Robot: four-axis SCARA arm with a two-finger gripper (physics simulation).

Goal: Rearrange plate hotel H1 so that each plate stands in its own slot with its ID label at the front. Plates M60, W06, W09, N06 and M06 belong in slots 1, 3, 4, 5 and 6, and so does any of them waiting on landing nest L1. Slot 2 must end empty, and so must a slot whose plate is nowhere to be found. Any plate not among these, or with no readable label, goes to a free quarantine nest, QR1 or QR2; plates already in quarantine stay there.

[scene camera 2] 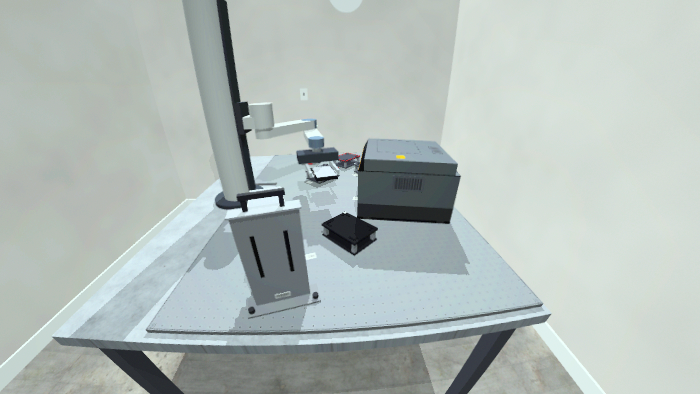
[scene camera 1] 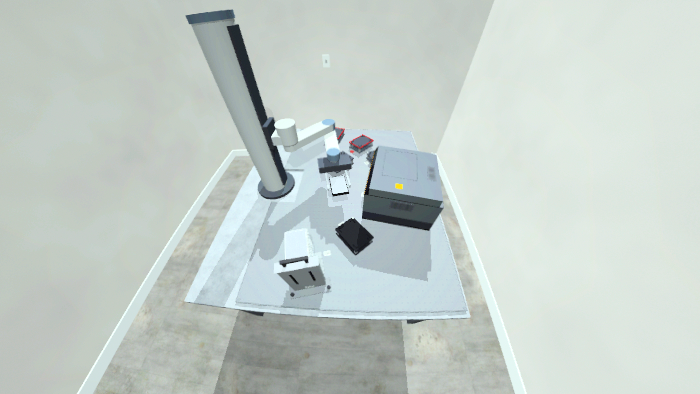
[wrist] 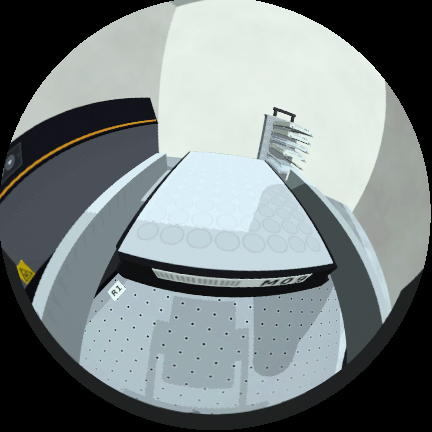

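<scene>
My gripper is shut on a pale plate with a black lower edge, held level above the table. In the wrist view its label reads M09 and faces the camera. Plate hotel H1 stands near the front left, well away from the gripper; several plates show in it, their labels too small to read. Two red-rimmed nests stand at the back, the left one partly hidden by the arm; no plate shows on the right one.
A large grey instrument stands right of the gripper. A black nest stands between it and the hotel. The arm's column rises at left. A tag reads R1.
</scene>
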